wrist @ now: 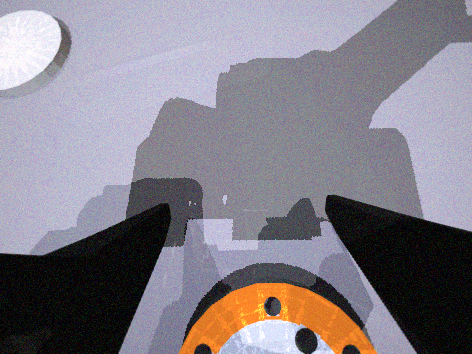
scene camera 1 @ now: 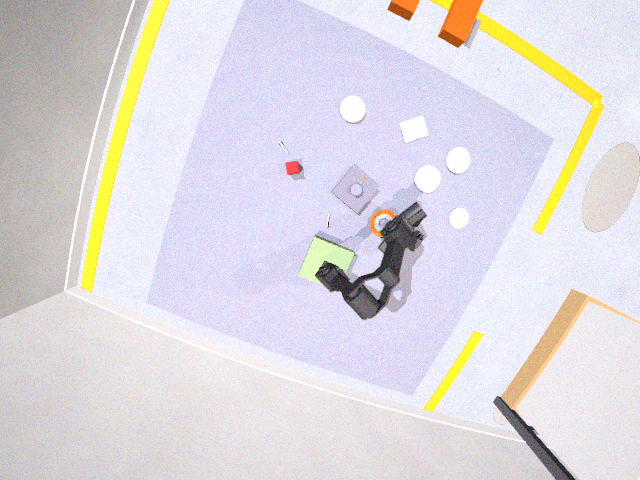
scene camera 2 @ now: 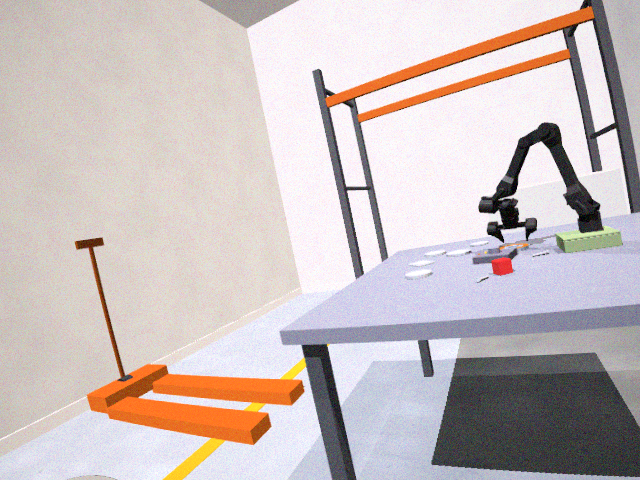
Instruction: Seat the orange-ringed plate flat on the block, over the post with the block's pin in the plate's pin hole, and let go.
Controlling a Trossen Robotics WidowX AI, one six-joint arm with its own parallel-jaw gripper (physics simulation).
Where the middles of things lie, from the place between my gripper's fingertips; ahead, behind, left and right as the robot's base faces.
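Grey block (scene camera 1: 354,189) 260 mm to the left of my hand, 40 mm ahead of it, 10 mm above it. Orange-ringed plate (wrist: 238,313) 90 mm to the left of my hand, 10 mm below it.
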